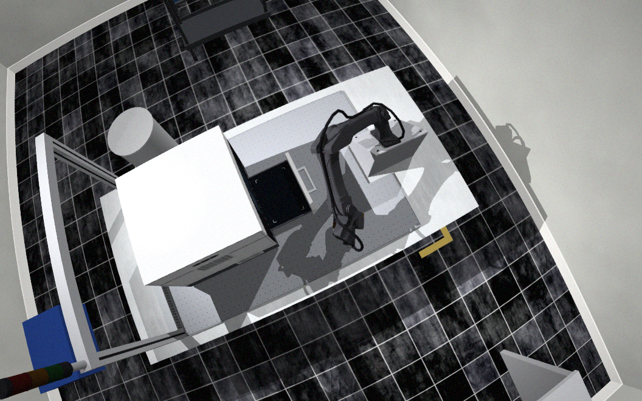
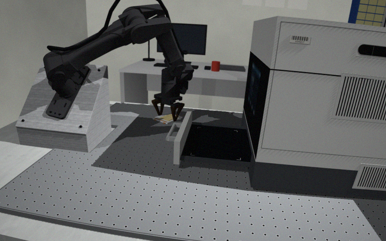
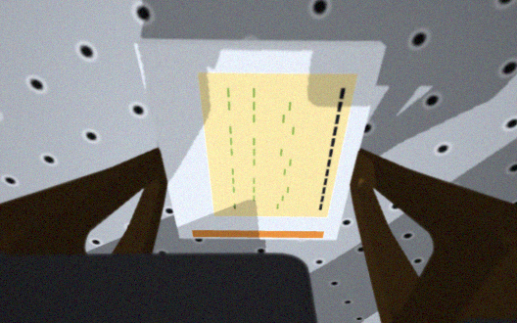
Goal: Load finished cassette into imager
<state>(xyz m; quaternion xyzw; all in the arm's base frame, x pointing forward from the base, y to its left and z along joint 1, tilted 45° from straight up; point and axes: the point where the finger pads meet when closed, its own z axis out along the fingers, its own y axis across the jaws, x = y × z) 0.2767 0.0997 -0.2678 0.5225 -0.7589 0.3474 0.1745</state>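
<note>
Now: hand right at the finished cassette. Round my hand: drawer 240 mm ahead, 220 mm to the right, 30 mm above; then frame rail 900 mm ahead, 580 mm above, 140 mm to the right.
</note>
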